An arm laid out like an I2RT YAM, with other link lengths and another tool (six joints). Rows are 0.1 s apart.
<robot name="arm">
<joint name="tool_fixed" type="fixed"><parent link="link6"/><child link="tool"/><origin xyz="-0.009 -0.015 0.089" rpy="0.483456 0 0.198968"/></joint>
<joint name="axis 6" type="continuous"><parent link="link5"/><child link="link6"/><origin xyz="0.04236 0 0.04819" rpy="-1.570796 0 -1.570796"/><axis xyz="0 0 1"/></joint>
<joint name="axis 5" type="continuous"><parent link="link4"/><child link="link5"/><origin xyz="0.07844 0.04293 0.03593" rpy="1.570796 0 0"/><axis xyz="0 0 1"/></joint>
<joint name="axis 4" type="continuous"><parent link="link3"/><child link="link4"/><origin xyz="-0.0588 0.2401 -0.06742" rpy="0 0 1.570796"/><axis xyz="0 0 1"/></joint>
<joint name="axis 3" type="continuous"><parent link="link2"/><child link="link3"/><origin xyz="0 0.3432 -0.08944" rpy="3.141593 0 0"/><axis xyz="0 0 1"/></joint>
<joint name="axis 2" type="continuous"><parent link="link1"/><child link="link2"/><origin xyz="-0.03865 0.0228 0.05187" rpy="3.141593 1.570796 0"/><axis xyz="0 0 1"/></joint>
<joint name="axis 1" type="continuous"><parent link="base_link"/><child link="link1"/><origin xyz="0 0 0.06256" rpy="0 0 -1.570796"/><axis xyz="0 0 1"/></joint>
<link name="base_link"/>
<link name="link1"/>
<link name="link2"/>
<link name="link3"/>
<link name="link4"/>
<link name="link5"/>
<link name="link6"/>
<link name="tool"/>
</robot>
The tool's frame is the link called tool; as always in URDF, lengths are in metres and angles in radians. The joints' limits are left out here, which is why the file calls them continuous.
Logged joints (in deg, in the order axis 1, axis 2, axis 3, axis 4, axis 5, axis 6), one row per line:
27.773, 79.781, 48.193, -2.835, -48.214, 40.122
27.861, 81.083, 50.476, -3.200, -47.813, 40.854
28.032, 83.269, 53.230, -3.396, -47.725, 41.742
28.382, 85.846, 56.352, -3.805, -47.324, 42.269
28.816, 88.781, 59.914, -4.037, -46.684, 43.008
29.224, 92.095, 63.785, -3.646, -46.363, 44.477
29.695, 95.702, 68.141, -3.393, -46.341, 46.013
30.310, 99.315, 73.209, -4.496, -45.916, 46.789
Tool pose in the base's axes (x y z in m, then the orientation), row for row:
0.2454, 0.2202, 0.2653, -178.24, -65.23, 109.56
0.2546, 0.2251, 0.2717, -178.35, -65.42, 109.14
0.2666, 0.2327, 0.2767, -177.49, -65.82, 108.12
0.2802, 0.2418, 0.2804, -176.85, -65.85, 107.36
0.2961, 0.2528, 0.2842, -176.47, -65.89, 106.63
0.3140, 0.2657, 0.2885, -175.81, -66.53, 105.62
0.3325, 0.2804, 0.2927, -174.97, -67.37, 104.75
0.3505, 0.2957, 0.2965, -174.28, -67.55, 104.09
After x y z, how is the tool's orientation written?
As angles about the fixed x, y, z axes (roll, pitch, yaw), in degrees.
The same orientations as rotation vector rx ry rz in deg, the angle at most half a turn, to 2 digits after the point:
-67.92, -98.25, -42.58
-68.28, -97.88, -43.03
-68.41, -97.23, -43.05
-68.65, -96.97, -42.93
-69.05, -96.65, -43.04
-69.13, -95.80, -43.39
-68.82, -94.90, -43.61
-68.83, -94.59, -43.49

